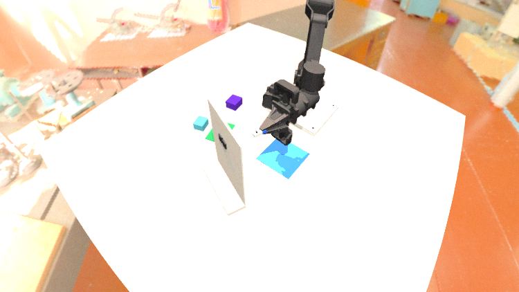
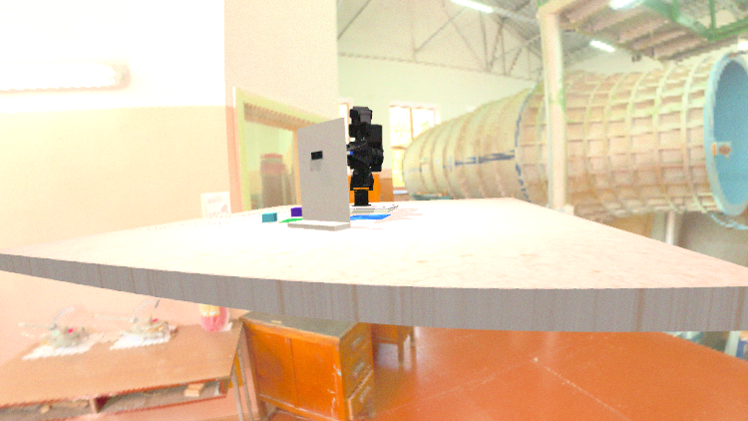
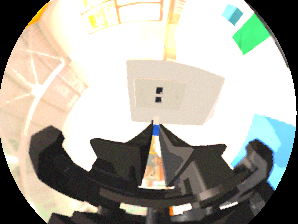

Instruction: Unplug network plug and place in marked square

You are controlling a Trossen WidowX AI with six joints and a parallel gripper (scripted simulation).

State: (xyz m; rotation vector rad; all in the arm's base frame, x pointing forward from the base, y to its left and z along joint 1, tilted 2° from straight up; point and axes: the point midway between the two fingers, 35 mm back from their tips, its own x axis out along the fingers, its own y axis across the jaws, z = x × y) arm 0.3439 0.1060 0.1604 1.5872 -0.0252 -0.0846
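The blue marked square is 10 cm behind my gripper tip, 1 cm to the left of it and 18 cm below it. From my gripper tip the other things lie so: upright panel (8 cm ahead, 5 cm to the right, 7 cm below).
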